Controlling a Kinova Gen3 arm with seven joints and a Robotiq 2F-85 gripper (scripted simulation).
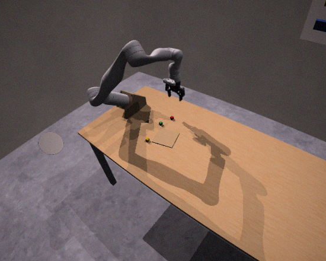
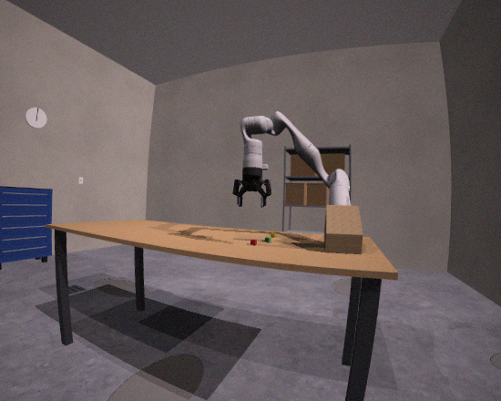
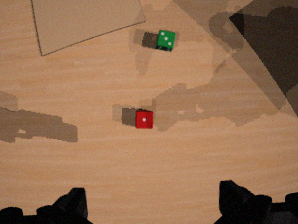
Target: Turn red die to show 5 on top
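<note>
My gripper is now 15 cm above the red die, 5 cm to the left of it and 1 cm short of it. Also, from my hand: tan mat 21 cm to the right, 16 cm below, 10 cm ahead; yellow die 31 cm to the right, 15 cm below, 2 cm ahead; green die 15 cm below, 14 cm to the right, 2 cm behind.
</note>
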